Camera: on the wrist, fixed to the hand. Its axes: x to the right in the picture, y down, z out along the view.
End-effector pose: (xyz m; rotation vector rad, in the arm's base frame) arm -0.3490 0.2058 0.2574 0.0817 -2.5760 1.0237
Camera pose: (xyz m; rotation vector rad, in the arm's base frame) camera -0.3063 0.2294 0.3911 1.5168 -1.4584 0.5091
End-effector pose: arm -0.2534 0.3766 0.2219 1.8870 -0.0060 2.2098
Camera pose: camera -0.3564 0.4723 0.1998 0.9456 1.1933 1.2559
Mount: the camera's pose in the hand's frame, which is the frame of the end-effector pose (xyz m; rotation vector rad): 0.0097 -0.0778 -0.1188 0.1623 0.2229 -1.5017
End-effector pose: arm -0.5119 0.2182 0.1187 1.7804 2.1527 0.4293
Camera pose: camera -0.6330 0.2101 0.1931 -0.1948 2.9472 0.0271
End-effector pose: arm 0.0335 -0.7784 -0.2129 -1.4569 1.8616 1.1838
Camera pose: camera 0.1190 -0.8891 -0.1866 -2.1715 0.4628 0.1040
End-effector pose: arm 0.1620 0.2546 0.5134 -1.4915 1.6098 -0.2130
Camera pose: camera 0.1362 0.1749 0.6285 -2.2841 0.2713 -1.3042
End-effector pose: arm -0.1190 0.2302 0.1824 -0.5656 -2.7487 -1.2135
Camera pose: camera -0.1649 0.0986 0.2114 -1.5077 2.3165 0.7758
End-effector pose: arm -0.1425 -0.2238 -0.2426 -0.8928 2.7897 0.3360
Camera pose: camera -0.1179 -0.3231 -0.1436 -2.5892 1.4815 -0.2501
